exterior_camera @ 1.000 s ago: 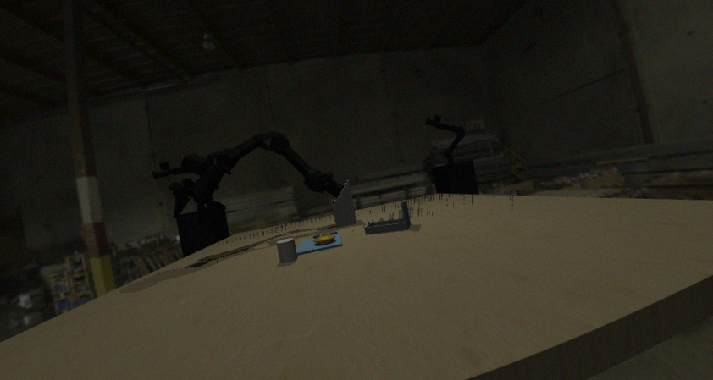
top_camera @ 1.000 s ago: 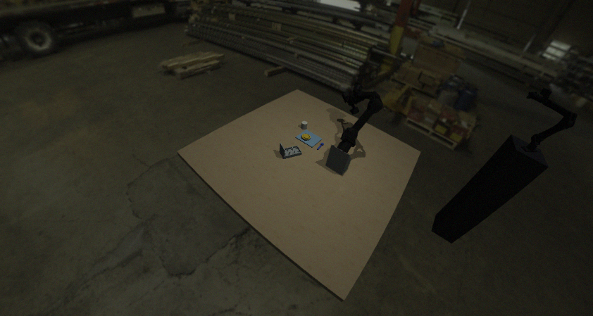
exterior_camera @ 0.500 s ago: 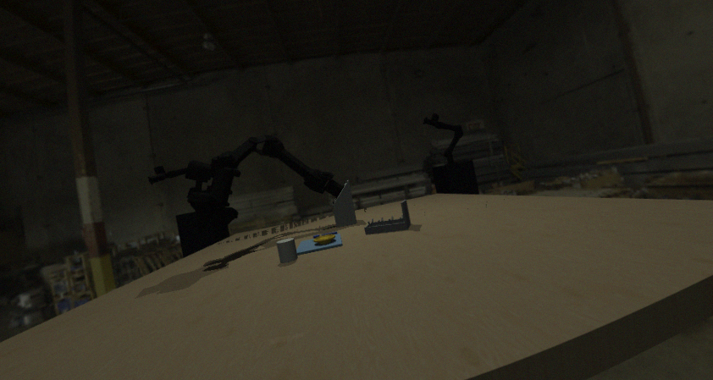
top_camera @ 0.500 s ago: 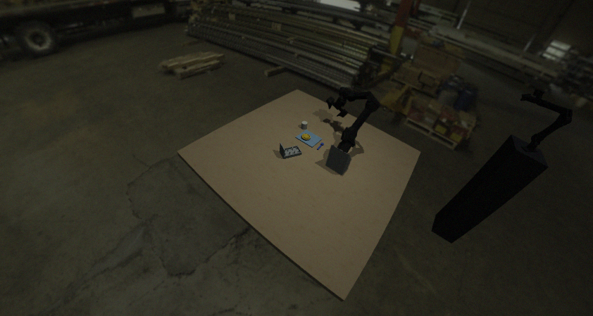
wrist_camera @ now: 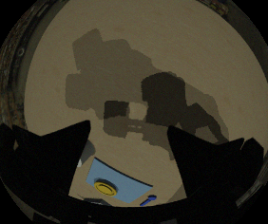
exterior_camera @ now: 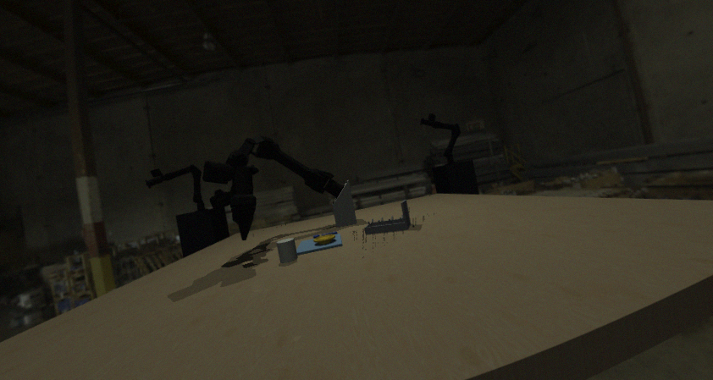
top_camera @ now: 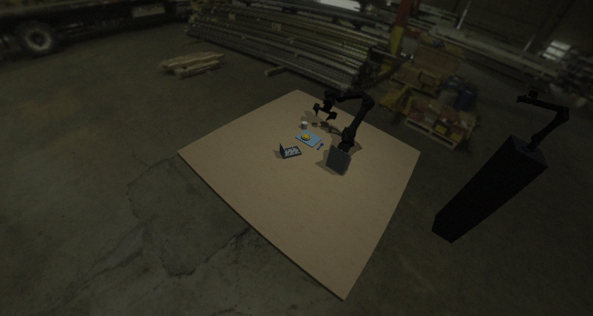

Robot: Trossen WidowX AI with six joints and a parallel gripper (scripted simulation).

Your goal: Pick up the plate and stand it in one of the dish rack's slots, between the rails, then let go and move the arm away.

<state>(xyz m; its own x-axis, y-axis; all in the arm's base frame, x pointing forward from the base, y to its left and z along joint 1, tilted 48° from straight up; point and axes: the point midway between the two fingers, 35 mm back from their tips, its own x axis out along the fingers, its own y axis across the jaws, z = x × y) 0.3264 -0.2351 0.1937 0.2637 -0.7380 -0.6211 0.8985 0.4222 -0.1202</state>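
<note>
My gripper tip is now 2 cm past the yellow plate, 22 cm to the right of it and 5 cm above it. Round my gripper tip: blue utensil (15 cm behind, 21 cm to the left, 6 cm below); then light blue mat (4 cm behind, 20 cm to the left, 6 cm below); then white cup (7 cm ahead, 12 cm to the left, 4 cm below).
</note>
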